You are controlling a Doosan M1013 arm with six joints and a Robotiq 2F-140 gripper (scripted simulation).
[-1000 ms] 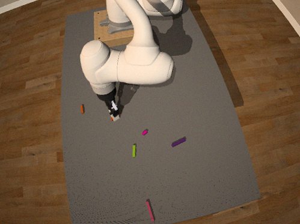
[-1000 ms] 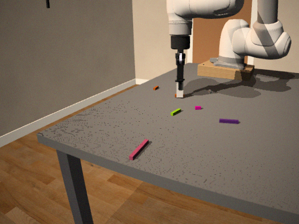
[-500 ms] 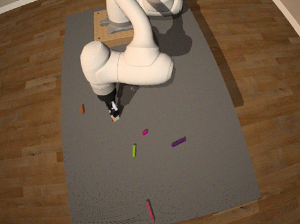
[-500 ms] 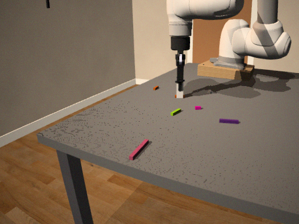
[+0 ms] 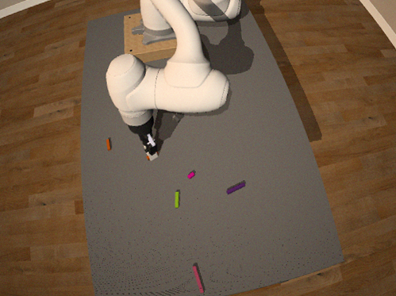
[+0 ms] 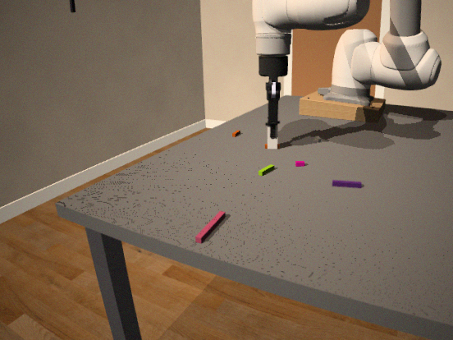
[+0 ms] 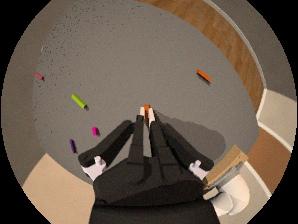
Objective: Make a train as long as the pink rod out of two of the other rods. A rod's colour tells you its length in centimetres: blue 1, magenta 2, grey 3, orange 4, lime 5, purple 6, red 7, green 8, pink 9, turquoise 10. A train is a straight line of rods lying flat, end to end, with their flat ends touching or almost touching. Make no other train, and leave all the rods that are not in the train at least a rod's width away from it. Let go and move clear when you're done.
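The lime rod lies 170 mm ahead of my hand, 50 mm to the left of it and 30 mm below it. Also, from my hand: purple rod 170 mm ahead, 230 mm to the left, 30 mm below; magenta rod 100 mm ahead, 110 mm to the left, 30 mm below; grey rod 120 mm behind, 100 mm to the left, 30 mm below.
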